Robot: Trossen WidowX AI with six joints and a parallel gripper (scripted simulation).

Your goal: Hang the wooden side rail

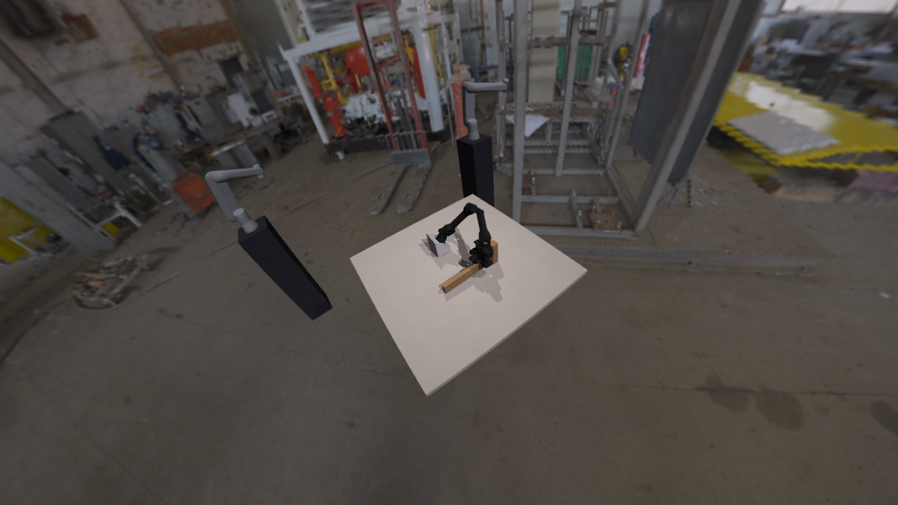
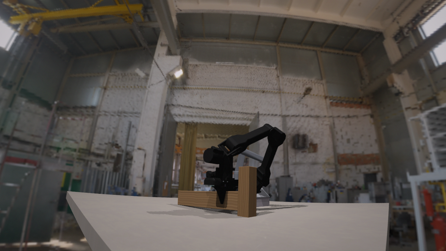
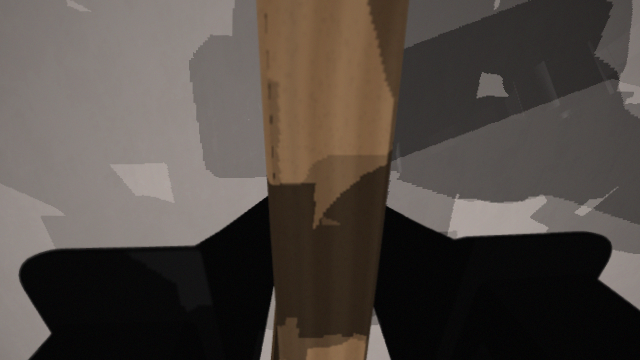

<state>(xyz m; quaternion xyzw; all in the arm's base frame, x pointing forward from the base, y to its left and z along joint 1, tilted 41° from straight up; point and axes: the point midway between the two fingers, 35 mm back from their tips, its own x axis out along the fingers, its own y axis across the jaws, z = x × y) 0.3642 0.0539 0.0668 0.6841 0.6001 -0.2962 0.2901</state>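
My gripper tip is 110 mm to the right of the headboard post, 50 mm below it and 10 mm short of it.
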